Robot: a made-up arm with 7 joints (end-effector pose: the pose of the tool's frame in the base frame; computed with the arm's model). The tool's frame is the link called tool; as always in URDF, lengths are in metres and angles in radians. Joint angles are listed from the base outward.
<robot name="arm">
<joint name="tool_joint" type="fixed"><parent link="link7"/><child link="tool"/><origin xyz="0 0 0" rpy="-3.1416 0 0"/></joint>
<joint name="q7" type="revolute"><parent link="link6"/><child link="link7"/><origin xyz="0.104 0 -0.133"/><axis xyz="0 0.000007 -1"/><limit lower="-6.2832" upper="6.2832" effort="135" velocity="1.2"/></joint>
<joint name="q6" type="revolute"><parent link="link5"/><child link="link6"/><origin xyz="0 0 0"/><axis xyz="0 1 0.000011"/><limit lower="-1.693" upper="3.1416" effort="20" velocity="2.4"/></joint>
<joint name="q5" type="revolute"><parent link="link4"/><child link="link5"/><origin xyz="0.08 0 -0.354"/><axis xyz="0 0.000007 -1"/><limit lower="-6.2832" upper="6.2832" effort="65" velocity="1.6"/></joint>
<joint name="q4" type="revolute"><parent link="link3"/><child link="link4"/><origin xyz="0.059 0 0"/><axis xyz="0 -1 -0.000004"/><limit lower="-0.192" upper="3.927" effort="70" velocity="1.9"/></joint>
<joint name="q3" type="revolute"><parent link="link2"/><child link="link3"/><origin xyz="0 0 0.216"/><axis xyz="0 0 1"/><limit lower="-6.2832" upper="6.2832" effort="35" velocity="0.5"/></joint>
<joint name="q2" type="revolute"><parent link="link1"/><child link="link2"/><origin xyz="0 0 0"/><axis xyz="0 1 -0.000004"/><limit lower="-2.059" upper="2.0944" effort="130" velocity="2.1"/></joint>
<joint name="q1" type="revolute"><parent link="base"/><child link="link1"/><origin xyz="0 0 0.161"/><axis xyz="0 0 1"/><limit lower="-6.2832" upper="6.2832" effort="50" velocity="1.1"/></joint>
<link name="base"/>
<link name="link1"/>
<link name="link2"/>
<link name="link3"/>
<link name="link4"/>
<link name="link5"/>
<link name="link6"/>
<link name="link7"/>
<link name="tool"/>
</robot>
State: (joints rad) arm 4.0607 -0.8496 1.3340 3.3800 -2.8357 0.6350 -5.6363
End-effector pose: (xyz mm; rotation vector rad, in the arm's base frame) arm 229.0 520.3 602.0 -1.1332 -0.1131 0.4459
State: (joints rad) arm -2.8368 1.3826 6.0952 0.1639 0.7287 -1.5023 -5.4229
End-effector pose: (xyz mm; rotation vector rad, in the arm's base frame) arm -80.7 126.0 -97.0 -0.8251 -2.1557 -0.7518
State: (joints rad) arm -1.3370 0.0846 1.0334 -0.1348 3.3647 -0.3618 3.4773
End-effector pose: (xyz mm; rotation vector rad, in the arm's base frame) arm -52.4 65.9 -46.7 -2.6833 1.2169 0.8255
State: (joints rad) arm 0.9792 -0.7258 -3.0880 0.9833 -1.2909 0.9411 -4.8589
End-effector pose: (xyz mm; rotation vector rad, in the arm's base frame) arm -228.3 -310.7 -199.9 0.9371 -2.3366 -0.9816
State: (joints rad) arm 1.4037 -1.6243 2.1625 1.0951 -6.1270 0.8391 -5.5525
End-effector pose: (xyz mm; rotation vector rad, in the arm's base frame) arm -444.4 68.4 -147.5 -0.2931 -2.2986 -1.9038
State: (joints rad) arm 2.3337 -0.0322 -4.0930 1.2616 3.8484 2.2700 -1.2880
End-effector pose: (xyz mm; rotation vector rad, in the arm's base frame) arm -185.9 -432.4 463.8 -0.7010 0.6941 2.7200
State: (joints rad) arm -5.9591 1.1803 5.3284 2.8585 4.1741 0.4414 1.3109
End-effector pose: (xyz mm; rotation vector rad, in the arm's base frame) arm 712.5 133.6 337.5 0.6789 0.7392 1.3878
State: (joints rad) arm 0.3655 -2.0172 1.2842 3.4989 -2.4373 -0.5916 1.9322
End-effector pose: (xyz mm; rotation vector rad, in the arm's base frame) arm -465.6 -191.4 -204.0 2.6059 -0.6197 -1.1022
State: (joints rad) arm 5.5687 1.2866 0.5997 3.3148 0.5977 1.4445 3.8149
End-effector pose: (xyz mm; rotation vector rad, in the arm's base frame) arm 523.0 -384.1 393.3 1.2706 1.7142 1.4987
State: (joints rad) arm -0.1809 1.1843 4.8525 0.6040 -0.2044 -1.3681 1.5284
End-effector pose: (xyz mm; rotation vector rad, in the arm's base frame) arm 66.5 -415.6 124.2 1.4265 -1.4437 1.5525
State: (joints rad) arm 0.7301 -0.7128 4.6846 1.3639 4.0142 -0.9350 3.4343
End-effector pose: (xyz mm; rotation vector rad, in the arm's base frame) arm 275.7 -288.0 326.4 -1.0513 1.3332 -0.6861
